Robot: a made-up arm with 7 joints.
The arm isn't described. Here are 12 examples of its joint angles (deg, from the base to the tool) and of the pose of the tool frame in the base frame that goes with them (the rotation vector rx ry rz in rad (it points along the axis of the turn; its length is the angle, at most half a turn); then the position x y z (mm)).
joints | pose
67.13 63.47 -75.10 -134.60 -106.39 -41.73 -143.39 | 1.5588 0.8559 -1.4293 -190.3 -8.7 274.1
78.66 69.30 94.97 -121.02 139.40 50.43 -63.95 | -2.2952 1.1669 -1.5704 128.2 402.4 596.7
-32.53 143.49 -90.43 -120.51 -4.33 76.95 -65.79 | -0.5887 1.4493 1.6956 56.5 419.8 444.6
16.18 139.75 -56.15 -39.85 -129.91 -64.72 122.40 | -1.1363 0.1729 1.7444 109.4 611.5 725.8
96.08 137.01 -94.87 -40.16 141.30 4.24 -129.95 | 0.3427 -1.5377 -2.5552 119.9 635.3 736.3
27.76 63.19 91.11 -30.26 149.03 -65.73 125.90 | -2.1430 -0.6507 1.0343 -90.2 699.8 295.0
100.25 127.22 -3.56 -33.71 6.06 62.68 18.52 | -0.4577 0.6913 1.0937 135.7 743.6 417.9
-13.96 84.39 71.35 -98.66 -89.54 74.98 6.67 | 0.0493 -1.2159 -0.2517 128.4 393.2 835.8
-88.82 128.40 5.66 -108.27 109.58 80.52 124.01 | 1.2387 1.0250 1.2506 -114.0 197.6 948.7
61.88 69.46 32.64 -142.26 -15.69 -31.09 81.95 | 1.8398 -0.8415 1.5501 123.6 249.2 372.2
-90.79 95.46 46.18 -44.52 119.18 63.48 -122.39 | 0.1224 0.4319 -2.1281 16.8 574.1 843.3
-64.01 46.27 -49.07 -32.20 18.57 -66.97 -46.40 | -0.0671 1.2694 -1.8788 620.0 265.1 323.4
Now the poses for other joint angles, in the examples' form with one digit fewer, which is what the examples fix.
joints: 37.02 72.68 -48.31 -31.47 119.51 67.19 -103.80
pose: 2.444 -0.566 -0.866 -225 607 187
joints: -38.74 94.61 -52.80 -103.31 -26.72 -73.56 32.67
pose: 0.638 -2.349 1.152 349 307 406
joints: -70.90 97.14 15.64 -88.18 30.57 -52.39 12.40
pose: 1.059 0.942 -2.310 106 309 886
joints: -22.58 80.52 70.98 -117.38 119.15 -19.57 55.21
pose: -0.173 -0.376 1.416 58 360 779
